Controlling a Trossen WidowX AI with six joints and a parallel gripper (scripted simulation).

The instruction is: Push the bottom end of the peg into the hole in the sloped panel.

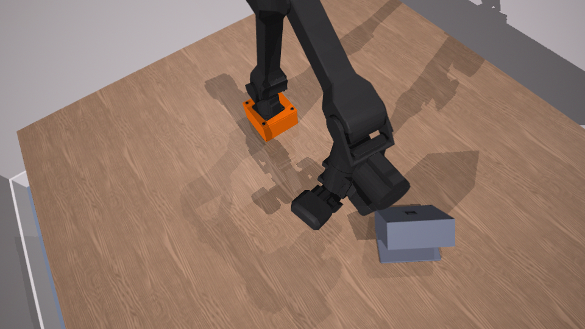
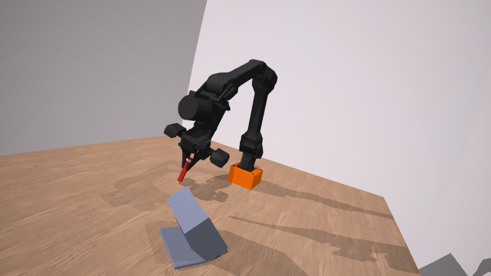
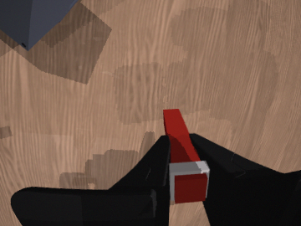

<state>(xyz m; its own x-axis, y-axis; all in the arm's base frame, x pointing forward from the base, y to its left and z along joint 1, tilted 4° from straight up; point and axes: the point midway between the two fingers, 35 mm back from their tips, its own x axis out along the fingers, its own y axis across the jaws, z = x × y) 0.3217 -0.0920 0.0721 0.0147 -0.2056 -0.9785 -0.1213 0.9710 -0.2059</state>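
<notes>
Now: the sloped panel 130 mm ahead of my gripper tip, 120 mm to the left of it and 50 mm below it. Also, from my gripper tip: flat grey foot plate (150 mm ahead, 110 mm to the left, 110 mm below); red peg (20 mm above).
</notes>
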